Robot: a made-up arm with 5 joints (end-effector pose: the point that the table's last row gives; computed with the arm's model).
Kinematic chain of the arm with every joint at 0, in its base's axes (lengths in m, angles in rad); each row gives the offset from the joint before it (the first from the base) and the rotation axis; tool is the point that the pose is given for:
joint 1: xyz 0 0 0.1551 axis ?
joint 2: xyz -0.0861 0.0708 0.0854 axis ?
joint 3: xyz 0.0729 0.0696 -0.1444 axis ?
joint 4: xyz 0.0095 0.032 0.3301 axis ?
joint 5: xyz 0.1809 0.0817 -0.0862 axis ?
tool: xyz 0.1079 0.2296 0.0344
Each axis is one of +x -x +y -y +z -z.
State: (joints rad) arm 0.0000 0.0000 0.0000 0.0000 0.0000
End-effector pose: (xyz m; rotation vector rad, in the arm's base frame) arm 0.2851 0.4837 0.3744 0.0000 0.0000 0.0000
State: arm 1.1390 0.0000 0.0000 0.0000 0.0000
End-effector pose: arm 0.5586 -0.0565 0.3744 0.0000 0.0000 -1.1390
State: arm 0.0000 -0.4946 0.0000 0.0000 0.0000
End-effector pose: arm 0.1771 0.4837 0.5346 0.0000 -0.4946 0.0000
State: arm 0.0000 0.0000 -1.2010 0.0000 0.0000
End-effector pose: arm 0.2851 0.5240 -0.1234 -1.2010 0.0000 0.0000
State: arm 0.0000 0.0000 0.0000 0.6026 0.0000
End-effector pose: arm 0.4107 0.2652 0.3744 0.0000 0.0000 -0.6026
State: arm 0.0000 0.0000 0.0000 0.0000 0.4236
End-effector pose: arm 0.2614 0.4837 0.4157 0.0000 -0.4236 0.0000
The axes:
joint 1: -z
joint 2: +y
joint 3: +x
joint 4: -z
joint 5: -y

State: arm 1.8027 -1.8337 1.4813 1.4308 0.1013
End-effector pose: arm -0.1880 -0.0740 0.7404 0.6604 -1.6506 -1.1888
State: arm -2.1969 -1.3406 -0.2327 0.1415 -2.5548
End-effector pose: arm -0.4186 -0.2611 0.4541 -1.1107 0.8677 1.7136
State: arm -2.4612 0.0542 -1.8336 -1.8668 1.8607
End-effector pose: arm -0.0121 -0.5723 -0.0290 0.1565 -0.4007 -2.3061
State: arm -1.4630 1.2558 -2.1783 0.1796 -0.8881
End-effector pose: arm -0.1693 -0.4051 -0.2990 -2.5969 -0.9023 0.8218
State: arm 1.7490 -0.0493 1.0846 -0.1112 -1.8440
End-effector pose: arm 0.1672 -0.1658 0.4883 1.4878 0.4811 -0.3129
